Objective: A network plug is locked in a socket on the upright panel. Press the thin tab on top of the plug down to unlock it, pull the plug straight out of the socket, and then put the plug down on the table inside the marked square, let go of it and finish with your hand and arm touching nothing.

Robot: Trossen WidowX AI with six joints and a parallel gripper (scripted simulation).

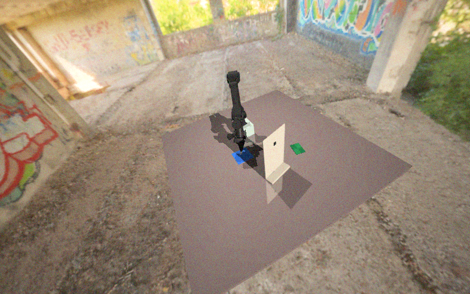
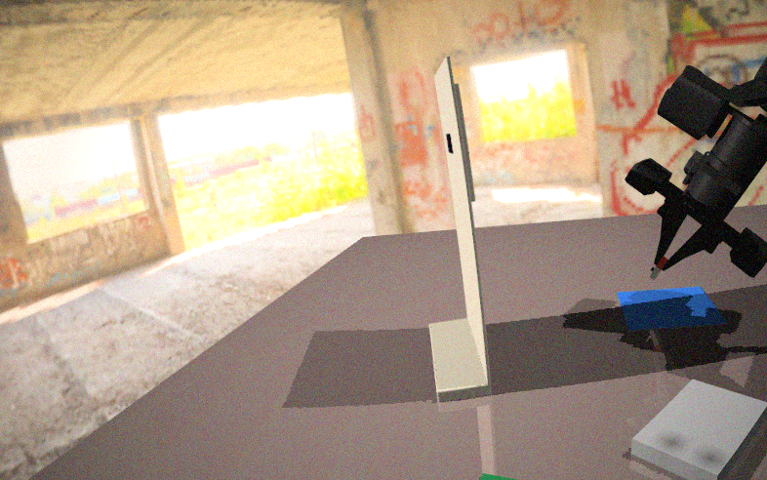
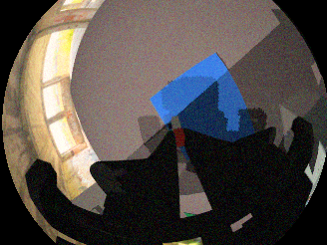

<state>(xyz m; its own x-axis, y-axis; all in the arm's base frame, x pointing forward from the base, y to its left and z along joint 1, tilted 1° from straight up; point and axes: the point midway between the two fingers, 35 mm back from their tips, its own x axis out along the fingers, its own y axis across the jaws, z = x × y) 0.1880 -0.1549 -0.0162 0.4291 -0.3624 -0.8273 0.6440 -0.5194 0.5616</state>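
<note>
Now: gripper tip 50 mm above the blue marked square, 10 mm to the right of it and 10 mm past it. Round my gripper tip: upright cream panel (250 mm ahead, 90 mm above, 70 mm to the left); network plug (right at my gripper tip); flat pale grey block (260 mm to the left, 60 mm ahead, 50 mm below).
</note>
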